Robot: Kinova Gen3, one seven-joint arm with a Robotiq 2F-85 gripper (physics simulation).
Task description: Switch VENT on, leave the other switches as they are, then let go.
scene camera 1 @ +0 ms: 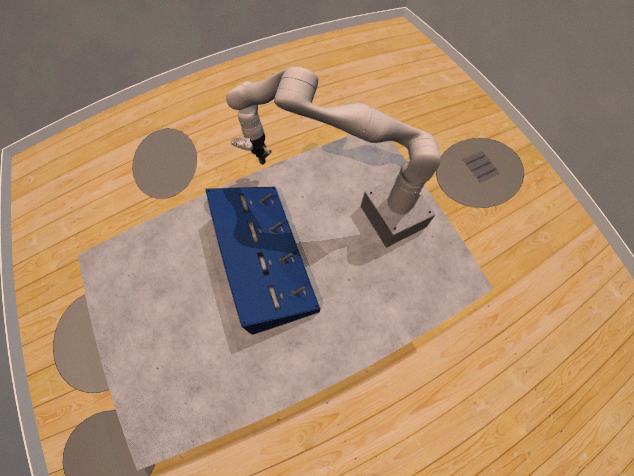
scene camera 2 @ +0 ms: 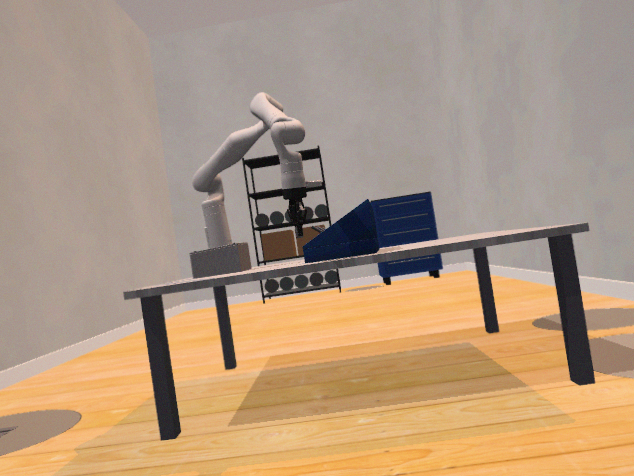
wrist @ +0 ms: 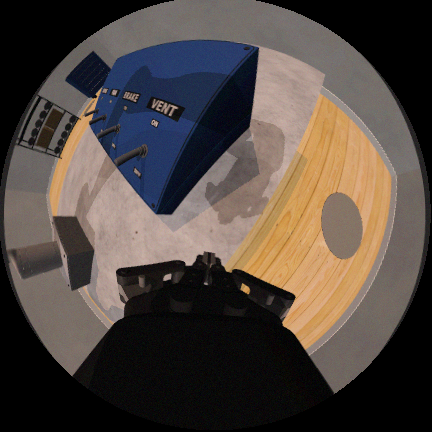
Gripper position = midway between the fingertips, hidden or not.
In view: my gripper (scene camera 2: 299, 237) and a blue sloped switch panel (scene camera 1: 262, 285).
My gripper shows as well in the wrist view (wrist: 207, 258). The blue sloped switch panel also shows in scene camera 2 (scene camera 2: 355, 234) and in the wrist view (wrist: 185, 102).
